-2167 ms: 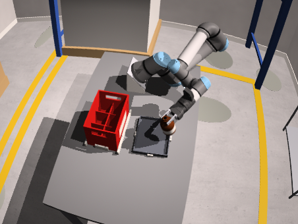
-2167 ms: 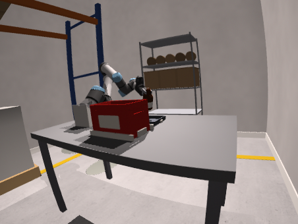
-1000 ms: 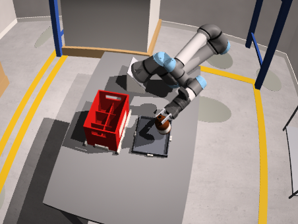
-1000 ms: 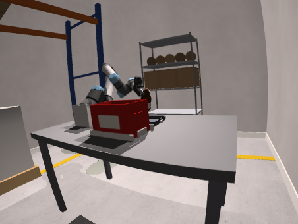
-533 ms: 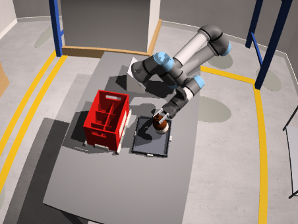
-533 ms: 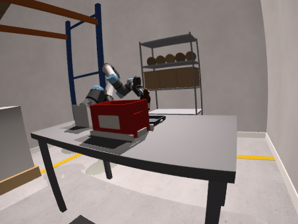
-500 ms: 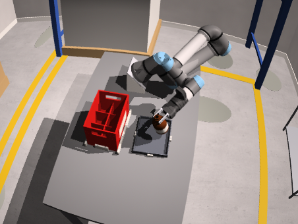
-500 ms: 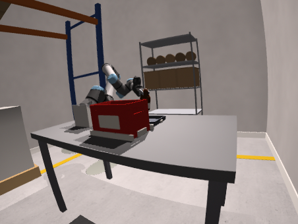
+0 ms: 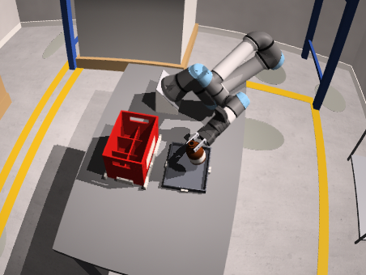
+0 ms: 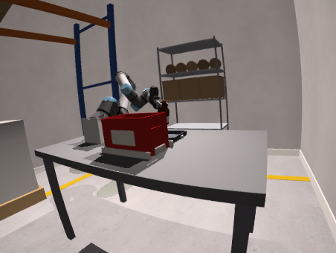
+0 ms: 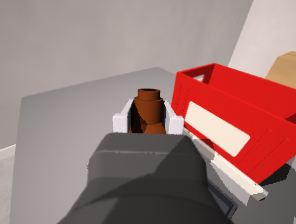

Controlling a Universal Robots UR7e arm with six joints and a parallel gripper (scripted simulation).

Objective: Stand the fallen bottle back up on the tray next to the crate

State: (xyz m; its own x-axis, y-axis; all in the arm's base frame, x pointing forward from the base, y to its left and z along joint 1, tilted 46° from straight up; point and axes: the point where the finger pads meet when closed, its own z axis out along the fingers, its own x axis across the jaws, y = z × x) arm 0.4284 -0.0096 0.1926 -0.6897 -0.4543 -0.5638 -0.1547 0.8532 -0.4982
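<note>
Right now the bottle is 5 cm below my hand, 1 cm to the left of it and 1 cm behind it. From my hand the other things lie so: tray 19 cm below, 2 cm behind, 1 cm to the right; red crate 27 cm to the right, 12 cm below, 5 cm behind.
</note>
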